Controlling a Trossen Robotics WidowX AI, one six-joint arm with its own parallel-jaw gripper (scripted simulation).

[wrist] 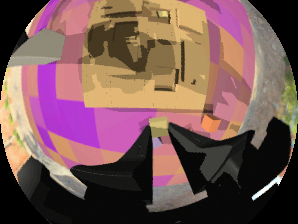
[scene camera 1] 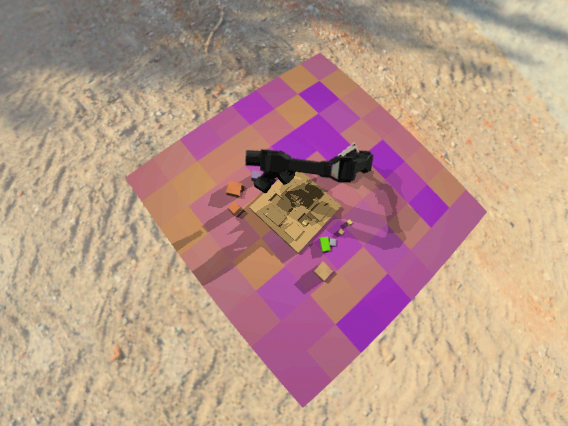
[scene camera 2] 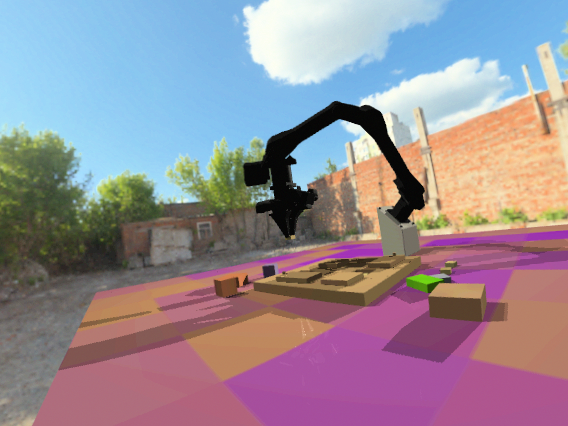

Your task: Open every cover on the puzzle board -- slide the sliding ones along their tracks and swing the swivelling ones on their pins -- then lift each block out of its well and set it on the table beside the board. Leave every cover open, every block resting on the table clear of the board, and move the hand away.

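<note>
My gripper [scene camera 2: 290,237] is visible, and the wrist view also contains the gripper [wrist: 159,127]. A tan puzzle board [scene camera 2: 363,292] is visible as well; further views of it are the board [wrist: 158,84] in the wrist view and the board [scene camera 1: 298,210] in scene camera 1.
</note>
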